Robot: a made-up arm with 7 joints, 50 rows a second.
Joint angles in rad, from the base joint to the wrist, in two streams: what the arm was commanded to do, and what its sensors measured. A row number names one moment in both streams.
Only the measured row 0 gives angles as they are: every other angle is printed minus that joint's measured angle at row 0.
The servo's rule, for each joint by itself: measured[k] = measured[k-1] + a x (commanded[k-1-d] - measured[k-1]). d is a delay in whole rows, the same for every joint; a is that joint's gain. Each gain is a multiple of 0.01, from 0.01 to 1. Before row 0 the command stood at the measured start. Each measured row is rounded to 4 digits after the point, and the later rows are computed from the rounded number. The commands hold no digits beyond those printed.
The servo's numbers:
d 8
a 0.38 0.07 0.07 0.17 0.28 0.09 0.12
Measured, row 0:
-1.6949, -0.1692, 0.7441, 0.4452, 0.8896, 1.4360, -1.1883
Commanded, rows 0 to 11:
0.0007, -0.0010, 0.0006, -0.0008, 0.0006, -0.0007, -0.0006
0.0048, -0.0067, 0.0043, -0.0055, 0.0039, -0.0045, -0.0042
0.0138, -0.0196, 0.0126, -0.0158, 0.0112, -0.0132, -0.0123
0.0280, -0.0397, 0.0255, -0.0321, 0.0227, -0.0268, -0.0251
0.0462, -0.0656, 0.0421, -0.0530, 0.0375, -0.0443, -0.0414
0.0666, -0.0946, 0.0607, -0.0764, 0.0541, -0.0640, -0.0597
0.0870, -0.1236, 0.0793, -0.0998, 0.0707, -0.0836, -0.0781
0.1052, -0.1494, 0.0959, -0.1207, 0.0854, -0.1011, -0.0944
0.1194, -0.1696, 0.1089, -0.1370, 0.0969, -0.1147, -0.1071
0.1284, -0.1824, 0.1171, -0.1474, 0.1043, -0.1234, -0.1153
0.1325, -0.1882, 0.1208, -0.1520, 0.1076, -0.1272, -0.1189
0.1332, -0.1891, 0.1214, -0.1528, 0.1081, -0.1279, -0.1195
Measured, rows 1 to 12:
0.0000, 0.0000, 0.0000, 0.0000, 0.0000, 0.0000, 0.0000
0.0000, 0.0000, 0.0000, 0.0000, 0.0000, 0.0000, 0.0000
0.0000, 0.0000, 0.0000, 0.0000, 0.0000, 0.0000, 0.0000
0.0000, 0.0000, 0.0000, 0.0000, 0.0000, 0.0000, 0.0000
0.0000, 0.0000, 0.0000, 0.0000, 0.0000, 0.0000, 0.0000
0.0000, 0.0000, 0.0000, 0.0000, 0.0000, 0.0000, 0.0000
0.0000, 0.0000, 0.0000, 0.0000, 0.0000, 0.0000, 0.0000
0.0000, 0.0000, 0.0000, 0.0000, 0.0000, 0.0000, 0.0000
0.0003, -0.0001, 0.0000, -0.0001, 0.0002, -0.0001, -0.0001
0.0020, -0.0006, 0.0003, -0.0010, 0.0012, -0.0005, -0.0006
0.0065, -0.0019, 0.0012, -0.0035, 0.0040, -0.0016, -0.0020
0.0147, -0.0045, 0.0029, -0.0084, 0.0092, -0.0039, -0.0048

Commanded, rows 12 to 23:
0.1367, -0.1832, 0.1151, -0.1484, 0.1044, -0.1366, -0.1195
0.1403, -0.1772, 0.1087, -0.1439, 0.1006, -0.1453, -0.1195
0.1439, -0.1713, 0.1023, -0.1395, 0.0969, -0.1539, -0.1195
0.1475, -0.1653, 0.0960, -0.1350, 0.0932, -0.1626, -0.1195
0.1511, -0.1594, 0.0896, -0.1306, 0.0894, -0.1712, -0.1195
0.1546, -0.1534, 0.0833, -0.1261, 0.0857, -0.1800, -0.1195
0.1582, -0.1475, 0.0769, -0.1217, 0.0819, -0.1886, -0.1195
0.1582, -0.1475, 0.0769, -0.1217, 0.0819, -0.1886, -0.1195
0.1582, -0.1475, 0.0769, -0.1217, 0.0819, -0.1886, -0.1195
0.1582, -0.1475, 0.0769, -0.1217, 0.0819, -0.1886, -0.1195
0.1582, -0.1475, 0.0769, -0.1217, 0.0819, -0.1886, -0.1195
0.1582, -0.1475, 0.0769, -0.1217, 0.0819, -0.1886, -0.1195
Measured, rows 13 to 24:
0.0267, -0.0088, 0.0056, -0.0160, 0.0171, -0.0075, -0.0092
0.0419, -0.0148, 0.0095, -0.0263, 0.0275, -0.0126, -0.0153
0.0590, -0.0224, 0.0144, -0.0388, 0.0396, -0.0190, -0.0228
0.0766, -0.0313, 0.0201, -0.0527, 0.0524, -0.0264, -0.0314
0.0929, -0.0410, 0.0263, -0.0670, 0.0649, -0.0343, -0.0405
0.1064, -0.0509, 0.0327, -0.0807, 0.0759, -0.0423, -0.0495
0.1163, -0.0605, 0.0389, -0.0928, 0.0848, -0.0499, -0.0578
0.1227, -0.0695, 0.0447, -0.1030, 0.0913, -0.0569, -0.0652
0.1280, -0.0775, 0.0496, -0.1107, 0.0950, -0.0641, -0.0717
0.1327, -0.0845, 0.0537, -0.1163, 0.0966, -0.0714, -0.0774
0.1370, -0.0906, 0.0571, -0.1202, 0.0967, -0.0788, -0.0825
0.1410, -0.0958, 0.0598, -0.1227, 0.0957, -0.0863, -0.0869

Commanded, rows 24 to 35:
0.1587, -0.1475, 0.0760, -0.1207, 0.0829, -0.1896, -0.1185
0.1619, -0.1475, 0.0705, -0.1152, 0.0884, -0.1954, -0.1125
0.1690, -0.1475, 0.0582, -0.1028, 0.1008, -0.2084, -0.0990
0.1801, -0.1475, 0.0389, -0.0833, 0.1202, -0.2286, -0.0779
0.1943, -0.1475, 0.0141, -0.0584, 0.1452, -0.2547, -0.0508
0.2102, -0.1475, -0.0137, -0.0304, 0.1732, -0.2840, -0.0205
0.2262, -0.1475, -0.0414, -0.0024, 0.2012, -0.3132, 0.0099
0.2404, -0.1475, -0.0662, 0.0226, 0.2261, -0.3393, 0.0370
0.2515, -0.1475, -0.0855, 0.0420, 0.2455, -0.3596, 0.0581
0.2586, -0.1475, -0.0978, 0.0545, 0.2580, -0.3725, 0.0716
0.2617, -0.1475, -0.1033, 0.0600, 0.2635, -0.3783, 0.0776
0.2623, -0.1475, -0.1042, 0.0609, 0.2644, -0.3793, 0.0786
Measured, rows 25 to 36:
0.1448, -0.1003, 0.0619, -0.1240, 0.0939, -0.0939, -0.0908
0.1485, -0.1040, 0.0634, -0.1244, 0.0916, -0.1016, -0.0942
0.1522, -0.1070, 0.0643, -0.1239, 0.0889, -0.1094, -0.0972
0.1545, -0.1098, 0.0652, -0.1235, 0.0869, -0.1165, -0.0999
0.1559, -0.1124, 0.0660, -0.1232, 0.0855, -0.1230, -0.1023
0.1568, -0.1149, 0.0668, -0.1229, 0.0845, -0.1289, -0.1044
0.1573, -0.1172, 0.0675, -0.1227, 0.0838, -0.1343, -0.1062
0.1576, -0.1193, 0.0682, -0.1225, 0.0833, -0.1392, -0.1078
0.1580, -0.1213, 0.0687, -0.1222, 0.0832, -0.1437, -0.1091
0.1595, -0.1231, 0.0688, -0.1210, 0.0847, -0.1484, -0.1095
0.1631, -0.1248, 0.0681, -0.1179, 0.0892, -0.1538, -0.1082
0.1696, -0.1264, 0.0661, -0.1120, 0.0979, -0.1605, -0.1046

